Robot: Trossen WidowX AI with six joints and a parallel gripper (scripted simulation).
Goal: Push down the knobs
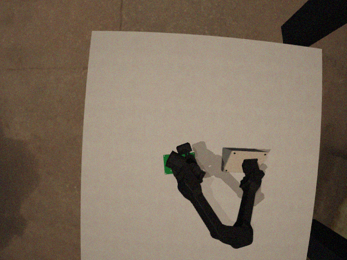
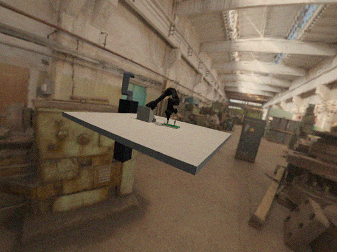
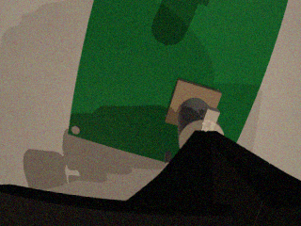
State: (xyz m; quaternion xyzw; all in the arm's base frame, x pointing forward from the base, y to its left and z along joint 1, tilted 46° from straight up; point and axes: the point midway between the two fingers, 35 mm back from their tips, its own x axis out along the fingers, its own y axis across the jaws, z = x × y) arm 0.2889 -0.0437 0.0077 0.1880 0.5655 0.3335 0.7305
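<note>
Right now my gripper tip is 1 cm above the knob.
</note>
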